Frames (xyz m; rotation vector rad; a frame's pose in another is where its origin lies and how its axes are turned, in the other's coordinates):
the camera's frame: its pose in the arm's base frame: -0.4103 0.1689 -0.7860 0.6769 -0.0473 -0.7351
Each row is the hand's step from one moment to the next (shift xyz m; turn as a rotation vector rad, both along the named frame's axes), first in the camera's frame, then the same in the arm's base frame.
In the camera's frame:
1: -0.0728 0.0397 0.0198 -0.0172 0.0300 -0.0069
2: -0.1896 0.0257 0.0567 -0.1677 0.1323 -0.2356
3: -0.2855 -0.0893 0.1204 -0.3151 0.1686 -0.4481
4: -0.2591 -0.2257 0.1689 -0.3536 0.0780 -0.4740
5: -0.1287 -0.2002 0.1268 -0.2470 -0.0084 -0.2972
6: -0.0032 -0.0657 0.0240 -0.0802 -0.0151 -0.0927
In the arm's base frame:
1: -0.0360 0.0566 0.0526 0.0071 0.0309 0.0154
2: -0.1420 0.1026 0.0956 0.0173 0.3082 -0.0766
3: -0.3005 0.0658 0.0966 -0.0144 0.5388 -0.1950
4: -0.3761 -0.0515 0.0500 -0.0910 0.5285 -0.2612
5: -0.2515 -0.0970 0.0071 -0.1107 0.3164 -0.1926
6: -0.0485 -0.0468 -0.0189 -0.0444 0.0939 -0.0668

